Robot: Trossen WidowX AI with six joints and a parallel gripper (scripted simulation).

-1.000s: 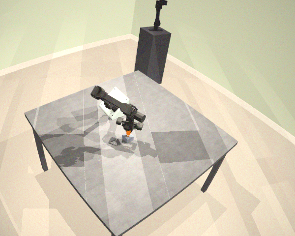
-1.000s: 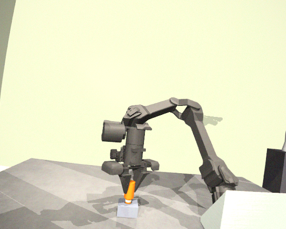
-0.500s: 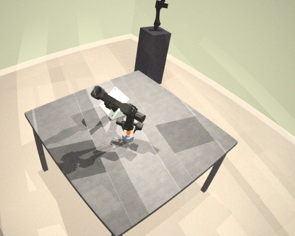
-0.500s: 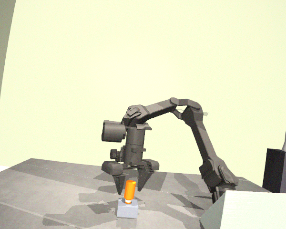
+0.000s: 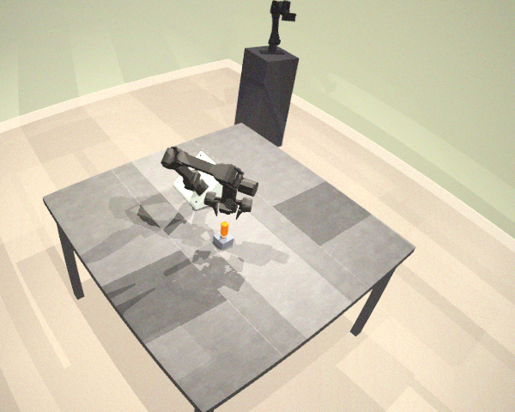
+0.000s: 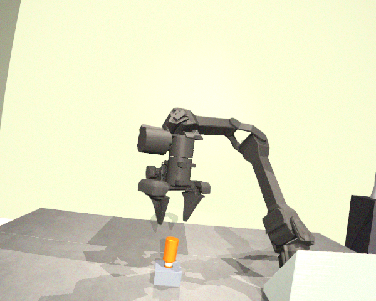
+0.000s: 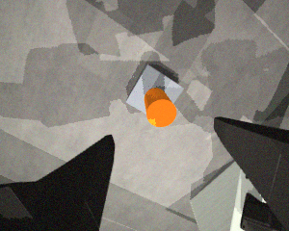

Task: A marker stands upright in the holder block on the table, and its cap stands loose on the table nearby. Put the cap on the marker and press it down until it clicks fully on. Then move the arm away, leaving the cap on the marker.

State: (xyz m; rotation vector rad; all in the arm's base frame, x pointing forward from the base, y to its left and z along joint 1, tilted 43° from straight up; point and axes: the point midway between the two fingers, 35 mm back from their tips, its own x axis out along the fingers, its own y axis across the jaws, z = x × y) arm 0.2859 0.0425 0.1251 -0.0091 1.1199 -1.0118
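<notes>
My gripper tip is 60 mm above the orange cap. Also, from my gripper tip: orange marker: 70 mm below; grey holder block: 130 mm below.
</notes>
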